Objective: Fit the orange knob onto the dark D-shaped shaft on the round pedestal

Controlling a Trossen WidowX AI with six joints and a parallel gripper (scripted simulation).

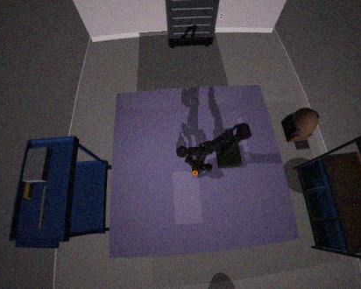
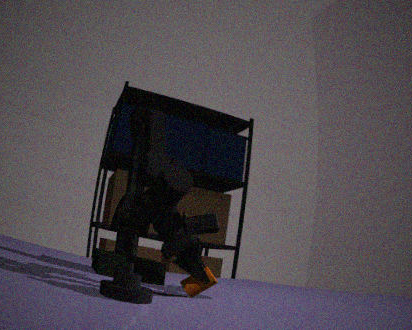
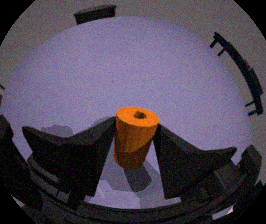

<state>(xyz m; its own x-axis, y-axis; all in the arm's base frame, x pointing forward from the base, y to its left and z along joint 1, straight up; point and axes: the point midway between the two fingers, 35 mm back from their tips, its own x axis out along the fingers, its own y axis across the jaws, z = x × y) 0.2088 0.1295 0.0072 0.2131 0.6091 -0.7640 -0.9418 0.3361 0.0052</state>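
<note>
Right now the dark pedestal is 16 cm to the right of my gripper tip, 10 cm ahead of it and 1 cm below it. Round my gripper tip: orange knob 2 cm to the right, 1 cm behind.
</note>
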